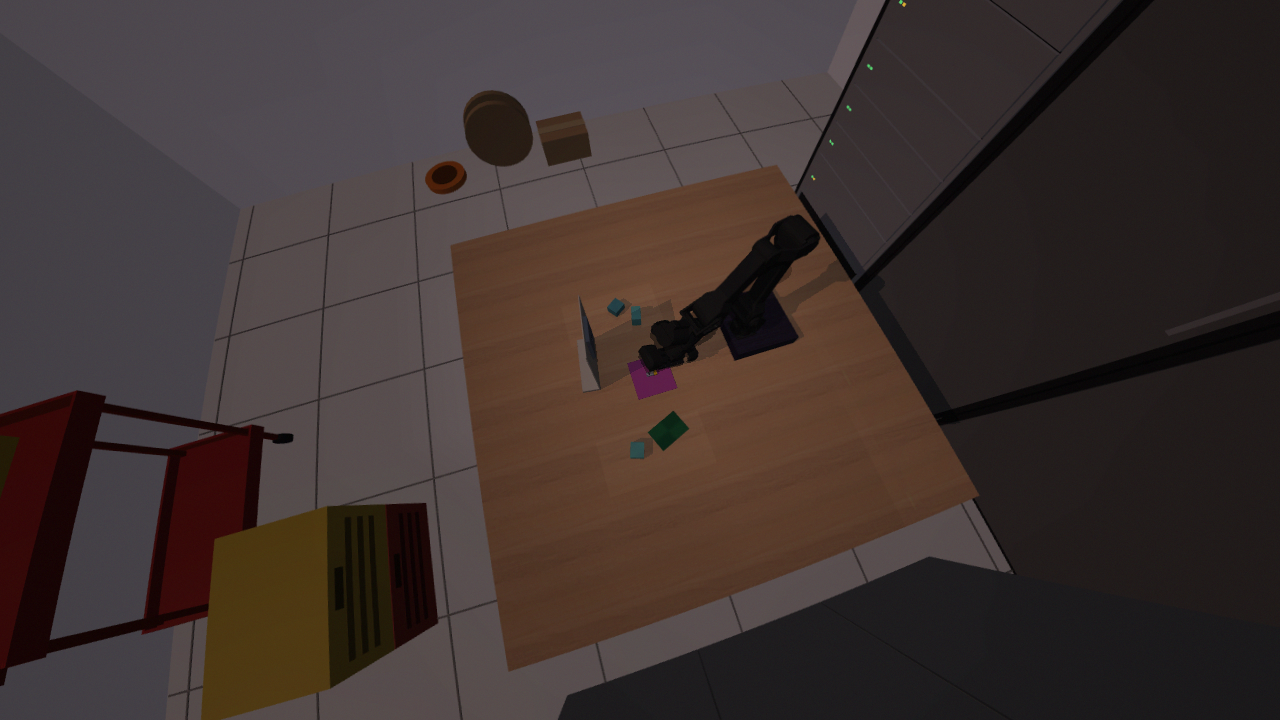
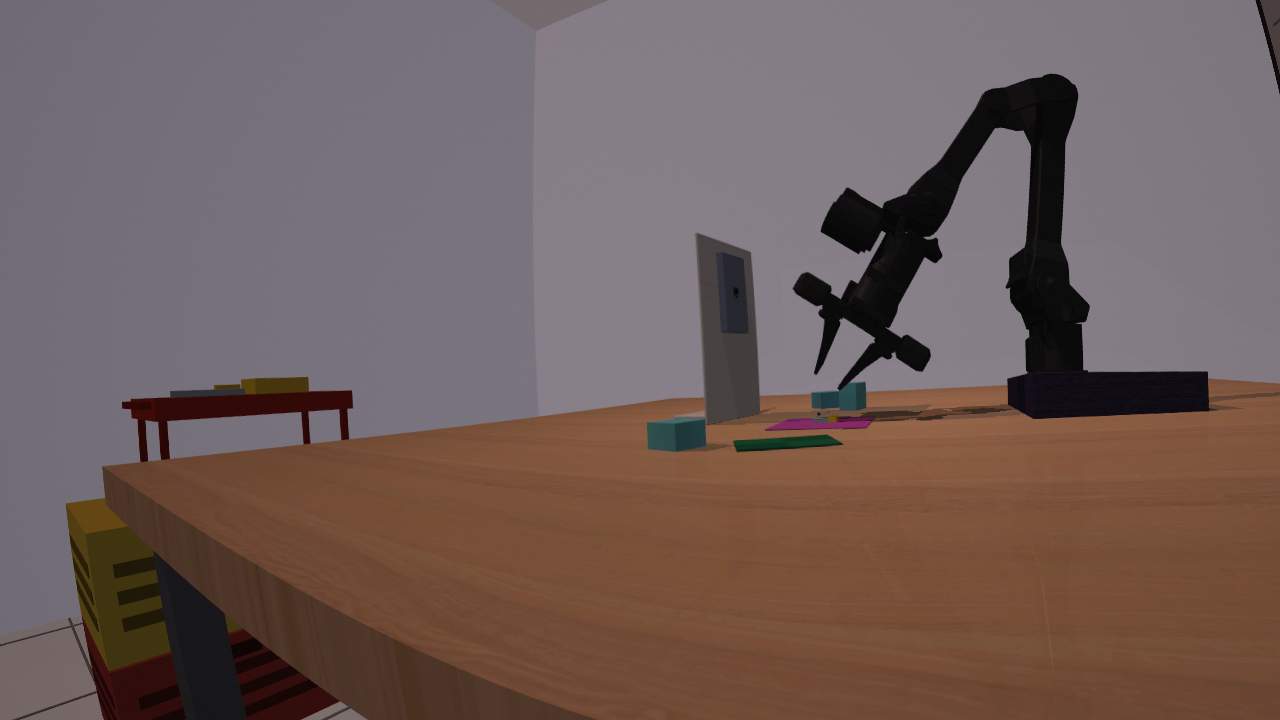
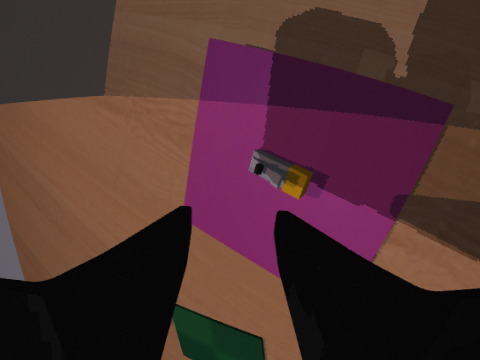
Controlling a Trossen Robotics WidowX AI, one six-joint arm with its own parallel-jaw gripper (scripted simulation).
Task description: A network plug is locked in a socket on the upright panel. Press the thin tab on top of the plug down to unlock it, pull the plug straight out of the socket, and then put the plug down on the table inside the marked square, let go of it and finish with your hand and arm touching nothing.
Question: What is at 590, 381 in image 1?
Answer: An upright grey panel.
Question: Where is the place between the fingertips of the gripper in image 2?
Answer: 826, 381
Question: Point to a flat green patch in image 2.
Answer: At 766, 444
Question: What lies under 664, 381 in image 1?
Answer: A magenta marked square.
